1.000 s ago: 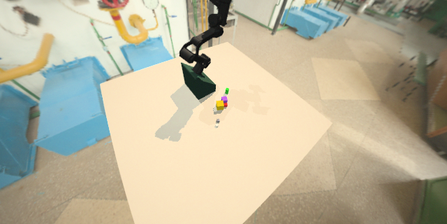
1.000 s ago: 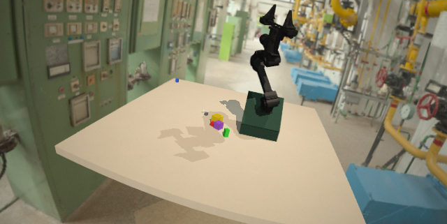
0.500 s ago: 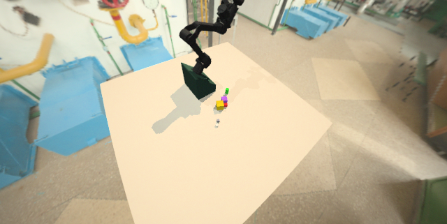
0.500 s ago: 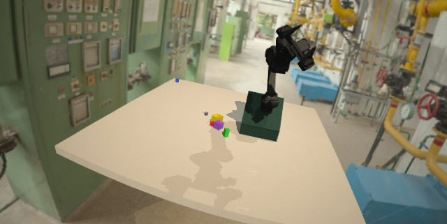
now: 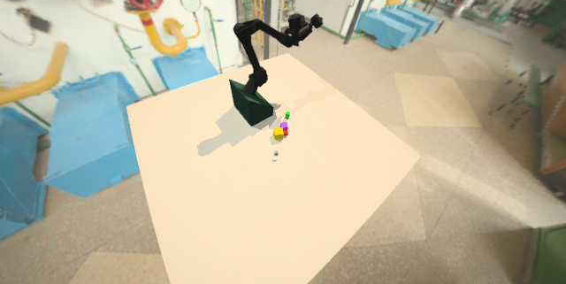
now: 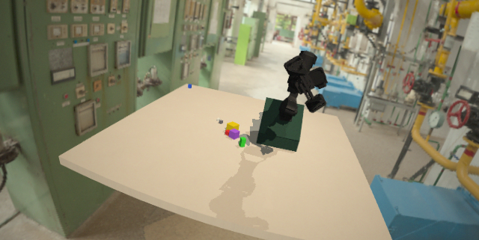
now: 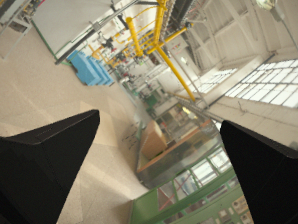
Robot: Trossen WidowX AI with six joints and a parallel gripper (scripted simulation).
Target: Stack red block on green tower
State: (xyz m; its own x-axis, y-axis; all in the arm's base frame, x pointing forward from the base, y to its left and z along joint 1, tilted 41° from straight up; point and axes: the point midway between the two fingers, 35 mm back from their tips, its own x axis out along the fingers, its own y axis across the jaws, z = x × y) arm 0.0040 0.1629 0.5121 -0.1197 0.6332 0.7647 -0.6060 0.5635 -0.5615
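My gripper tip is now 26 cm short of the small red block, 45 cm to the left of it and 42 cm above it. Round my gripper tip: purple block: 23 cm ahead, 43 cm to the right, 41 cm below; then small blue block: 69 cm ahead, 114 cm to the right, 42 cm below; then yellow block: 25 cm ahead, 49 cm to the right, 41 cm below.
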